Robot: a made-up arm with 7 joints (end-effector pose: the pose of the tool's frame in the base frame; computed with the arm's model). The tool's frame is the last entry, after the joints.
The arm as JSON. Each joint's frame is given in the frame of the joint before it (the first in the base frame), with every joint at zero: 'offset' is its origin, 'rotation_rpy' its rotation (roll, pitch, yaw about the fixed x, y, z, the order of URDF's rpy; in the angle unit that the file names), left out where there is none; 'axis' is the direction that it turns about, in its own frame. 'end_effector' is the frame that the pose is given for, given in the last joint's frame.
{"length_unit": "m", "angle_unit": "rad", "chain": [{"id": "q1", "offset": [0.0, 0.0, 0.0], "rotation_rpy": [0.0, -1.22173, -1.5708], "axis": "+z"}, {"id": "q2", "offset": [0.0, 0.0, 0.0], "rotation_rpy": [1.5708, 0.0, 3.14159], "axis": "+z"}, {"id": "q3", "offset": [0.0, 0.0, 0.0], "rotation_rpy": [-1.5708, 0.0, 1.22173], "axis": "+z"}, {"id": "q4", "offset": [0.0, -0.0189, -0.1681], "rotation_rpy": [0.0, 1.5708, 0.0], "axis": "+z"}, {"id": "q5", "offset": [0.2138, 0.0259, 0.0], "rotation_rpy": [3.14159, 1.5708, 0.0], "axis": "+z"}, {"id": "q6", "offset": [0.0, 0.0, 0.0], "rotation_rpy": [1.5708, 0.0, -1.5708], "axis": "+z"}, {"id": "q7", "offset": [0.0, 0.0, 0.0], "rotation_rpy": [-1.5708, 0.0, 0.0], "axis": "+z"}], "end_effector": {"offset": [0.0, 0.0, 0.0], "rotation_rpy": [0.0, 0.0, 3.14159]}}
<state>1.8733 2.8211 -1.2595 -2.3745 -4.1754 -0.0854 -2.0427</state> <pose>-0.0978 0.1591 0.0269 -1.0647 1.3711 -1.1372</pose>
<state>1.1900 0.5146 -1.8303 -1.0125 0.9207 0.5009 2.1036</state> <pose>-0.3231 -0.0935 -0.1168 0.8036 1.6196 1.2932</pose>
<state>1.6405 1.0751 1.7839 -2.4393 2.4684 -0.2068 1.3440</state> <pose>0.1009 0.1245 0.0777 -1.5151 -1.3062 1.2103</pose>
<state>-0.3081 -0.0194 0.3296 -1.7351 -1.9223 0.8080 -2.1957</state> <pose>0.2642 0.0469 -0.0893 1.6687 1.7341 -1.3900</pose>
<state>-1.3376 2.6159 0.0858 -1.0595 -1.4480 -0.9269 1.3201</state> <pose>-0.1522 0.1231 0.2933 2.2280 -0.9351 -0.5162</pose>
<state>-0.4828 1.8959 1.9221 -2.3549 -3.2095 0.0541 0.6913</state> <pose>-0.1393 -0.0058 0.1319 -1.7168 -1.1778 -1.5578</pose>
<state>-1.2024 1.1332 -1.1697 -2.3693 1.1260 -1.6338 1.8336</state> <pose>0.1613 -0.0978 -0.0187 -3.0022 0.3619 -0.5616</pose>
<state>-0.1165 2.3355 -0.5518 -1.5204 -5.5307 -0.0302 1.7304</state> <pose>0.1988 0.2237 0.0760 0.1631 -1.3197 0.3924</pose>
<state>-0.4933 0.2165 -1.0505 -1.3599 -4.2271 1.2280 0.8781</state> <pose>0.1972 -0.1639 -0.2013 -0.9460 1.1357 0.2240</pose>
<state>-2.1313 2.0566 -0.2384 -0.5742 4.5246 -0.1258 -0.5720</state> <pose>-0.0778 0.3124 0.2000 2.2949 0.7131 -0.0758</pose>
